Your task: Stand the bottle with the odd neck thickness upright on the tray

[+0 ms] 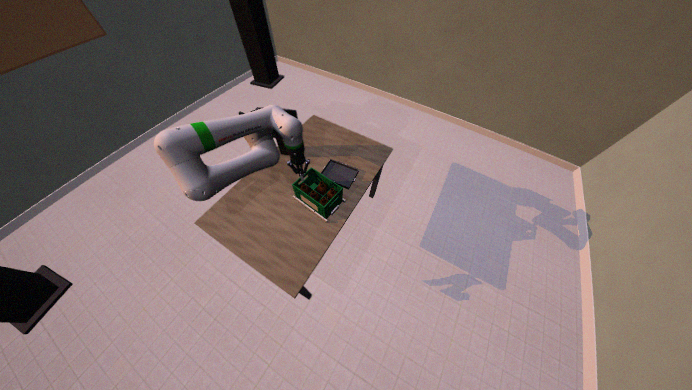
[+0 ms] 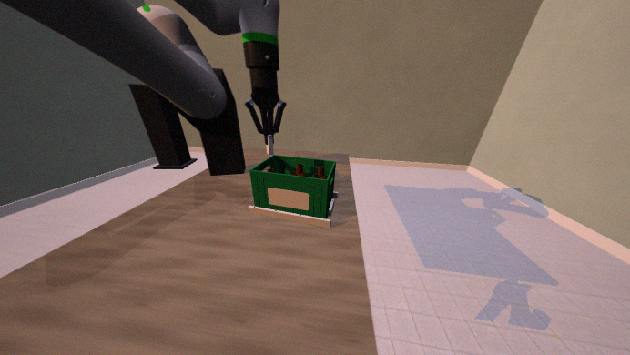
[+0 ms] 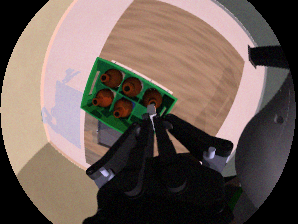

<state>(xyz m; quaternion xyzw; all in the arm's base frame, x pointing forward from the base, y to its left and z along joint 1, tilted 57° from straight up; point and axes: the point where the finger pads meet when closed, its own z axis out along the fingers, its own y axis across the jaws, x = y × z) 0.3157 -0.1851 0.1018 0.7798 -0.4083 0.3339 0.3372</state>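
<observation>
The brown bottle lies 80 mm ahead of my hand, 30 mm to the right of it and 170 mm below it. Also, from my hand: dark tray (140 mm ahead, 280 mm to the left, 240 mm below); then green crate (90 mm ahead, 20 mm to the left, 170 mm below).
</observation>
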